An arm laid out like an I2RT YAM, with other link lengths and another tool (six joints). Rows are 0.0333 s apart.
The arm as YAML. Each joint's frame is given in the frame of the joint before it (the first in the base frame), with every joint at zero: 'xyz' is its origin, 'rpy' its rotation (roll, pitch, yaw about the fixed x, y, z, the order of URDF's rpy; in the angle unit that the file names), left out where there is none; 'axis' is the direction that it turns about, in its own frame. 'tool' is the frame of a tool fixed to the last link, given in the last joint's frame.
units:
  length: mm
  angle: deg
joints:
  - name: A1
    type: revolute
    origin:
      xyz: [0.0, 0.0, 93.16]
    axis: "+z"
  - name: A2
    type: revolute
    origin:
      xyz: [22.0, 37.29, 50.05]
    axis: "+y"
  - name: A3
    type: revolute
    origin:
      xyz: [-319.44, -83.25, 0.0]
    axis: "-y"
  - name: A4
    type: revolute
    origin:
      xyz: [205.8, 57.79, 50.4]
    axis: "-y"
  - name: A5
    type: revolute
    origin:
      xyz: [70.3, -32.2, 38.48]
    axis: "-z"
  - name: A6
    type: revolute
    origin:
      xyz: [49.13, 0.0, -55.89]
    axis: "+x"
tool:
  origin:
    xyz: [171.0, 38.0, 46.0]
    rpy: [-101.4, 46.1, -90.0]
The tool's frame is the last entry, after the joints.
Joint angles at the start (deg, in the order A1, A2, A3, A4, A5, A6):
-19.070 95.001 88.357 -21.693 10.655 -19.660
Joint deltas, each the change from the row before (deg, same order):
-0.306 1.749 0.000 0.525 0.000 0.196
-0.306 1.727 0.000 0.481 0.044 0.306
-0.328 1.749 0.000 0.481 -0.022 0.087
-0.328 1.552 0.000 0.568 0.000 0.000
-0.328 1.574 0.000 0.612 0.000 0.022
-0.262 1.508 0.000 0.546 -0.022 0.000
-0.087 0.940 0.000 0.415 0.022 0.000
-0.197 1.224 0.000 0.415 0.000 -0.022
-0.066 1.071 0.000 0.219 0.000 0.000
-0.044 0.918 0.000 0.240 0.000 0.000
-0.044 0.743 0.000 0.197 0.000 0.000
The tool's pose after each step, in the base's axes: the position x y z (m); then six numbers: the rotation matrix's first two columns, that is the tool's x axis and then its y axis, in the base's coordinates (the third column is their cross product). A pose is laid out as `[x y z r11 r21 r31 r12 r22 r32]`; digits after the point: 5 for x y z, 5 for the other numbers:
[0.50075 -0.18755 0.34575 -0.63571 -0.70763 -0.30843 -0.34511 0.61794 -0.70643]
[0.50639 -0.19296 0.33264 -0.64736 -0.69876 -0.30440 -0.35245 0.62855 -0.69333]
[0.51168 -0.19814 0.31892 -0.65769 -0.69208 -0.29743 -0.36231 0.63680 -0.68059]
[0.51622 -0.20318 0.30712 -0.66638 -0.68655 -0.29084 -0.36954 0.64290 -0.67091]
[0.52064 -0.20825 0.29514 -0.67491 -0.68080 -0.28462 -0.37607 0.64921 -0.66114]
[0.52469 -0.21245 0.28329 -0.68219 -0.67618 -0.27820 -0.38354 0.65487 -0.65118]
[0.52751 -0.21454 0.27615 -0.68581 -0.67408 -0.27437 -0.38794 0.65757 -0.64584]
[0.53041 -0.21776 0.26619 -0.69160 -0.67055 -0.26842 -0.39438 0.66193 -0.63743]
[0.53281 -0.21940 0.25680 -0.69605 -0.66832 -0.26242 -0.40239 0.66579 -0.62833]
[0.53494 -0.22071 0.24892 -0.69943 -0.66667 -0.25759 -0.40876 0.66879 -0.62099]
[0.53656 -0.22182 0.24252 -0.70221 -0.66524 -0.25368 -0.41373 0.67125 -0.61502]

